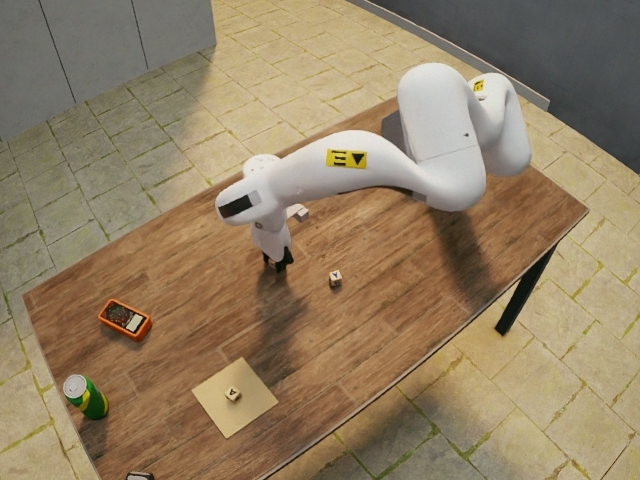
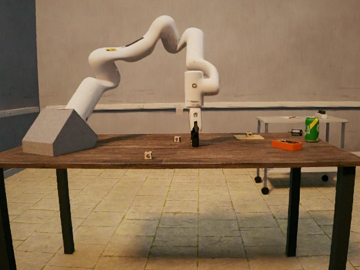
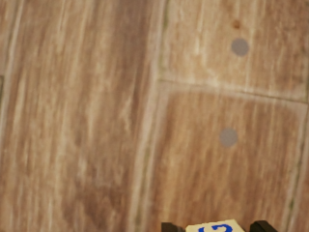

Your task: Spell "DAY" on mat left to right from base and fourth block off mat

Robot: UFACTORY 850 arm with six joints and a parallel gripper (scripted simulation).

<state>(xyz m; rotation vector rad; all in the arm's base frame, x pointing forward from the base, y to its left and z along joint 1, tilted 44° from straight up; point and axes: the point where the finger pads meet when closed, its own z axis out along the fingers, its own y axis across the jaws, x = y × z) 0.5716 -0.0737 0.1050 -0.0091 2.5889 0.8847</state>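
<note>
The tan mat is 280 mm ahead of my hand, 250 mm to the left of it and 20 mm below it. The rest, counted from my hand: dark object: 540 mm ahead, 310 mm to the left.
</note>
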